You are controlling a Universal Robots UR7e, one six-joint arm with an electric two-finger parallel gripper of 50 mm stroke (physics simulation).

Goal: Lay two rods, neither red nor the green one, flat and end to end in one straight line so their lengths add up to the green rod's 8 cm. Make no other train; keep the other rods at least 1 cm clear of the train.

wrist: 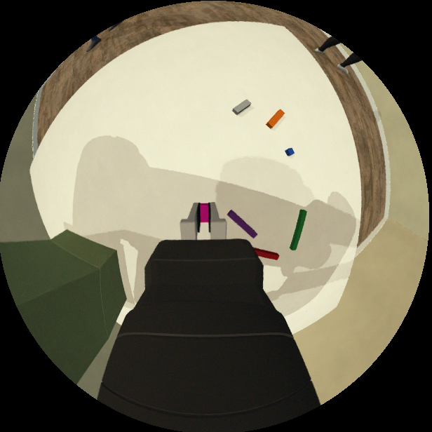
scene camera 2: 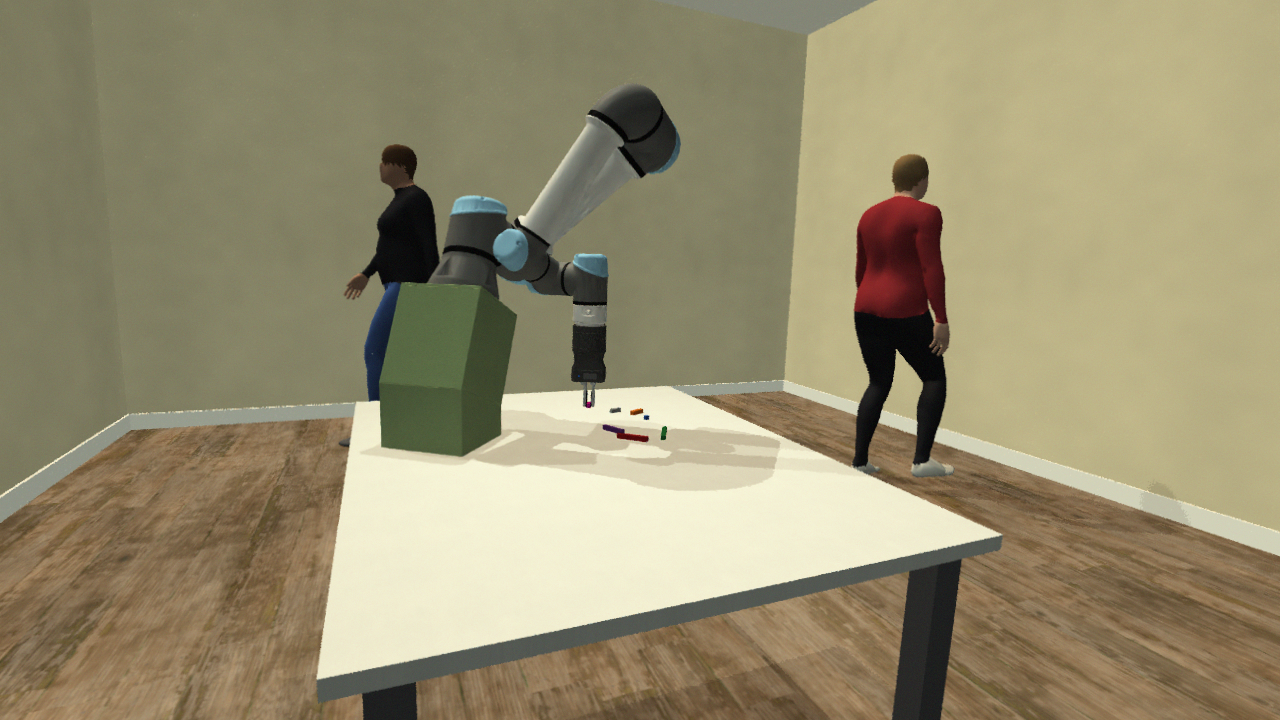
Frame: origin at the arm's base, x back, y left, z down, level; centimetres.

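Seen in the pictures: gripper, fingertip midpoint: [scene camera 2: 588, 406]; arm's base, origin of the base link: [scene camera 2: 462, 299].
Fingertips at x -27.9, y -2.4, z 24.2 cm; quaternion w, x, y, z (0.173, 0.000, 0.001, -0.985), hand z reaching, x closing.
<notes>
Offsets run from my fingertips to a thing's middle. Level surfaces: height alone.
My gripper [scene camera 2: 588, 403] [wrist: 204, 211] is shut on a magenta rod @(dy +0.0, dx +0.0, dz -0.3 cm) [scene camera 2: 588, 405] [wrist: 204, 213] and holds it above the table, left of the purple rod @(dy -5.3, dx -4.4, dz +4.4 cm) [scene camera 2: 613, 428] [wrist: 242, 224]. The green rod @(dy -10.7, dx -14.6, dz +4.4 cm) [scene camera 2: 664, 433] [wrist: 298, 230] lies flat at the right. The red rod @(dy -12.3, dx -6.6, dz +4.4 cm) [scene camera 2: 632, 437] [wrist: 267, 254] lies near the purple rod; the gripper body hides part of it in the wrist view. A grey rod @(dy +12.3, dx -10.3, dz +4.4 cm) [scene camera 2: 614, 410] [wrist: 242, 107], an orange rod @(dy +9.4, dx -15.2, dz +4.4 cm) [scene camera 2: 636, 411] [wrist: 275, 119] and a small blue piece @(dy +3.5, dx -15.7, dz +4.4 cm) [scene camera 2: 646, 417] [wrist: 290, 151] lie apart from each other. The magenta rod's full length is hidden.
The white table @(dz +4.9 cm) [scene camera 2: 626, 555] [wrist: 190, 75] carries the rods. The green robot pedestal [scene camera 2: 429, 358] [wrist: 60, 280] stands at the left. A person in black [scene camera 2: 407, 232] stands behind the pedestal, and a person in a red top [scene camera 2: 899, 259] stands on the floor right of the table.
</notes>
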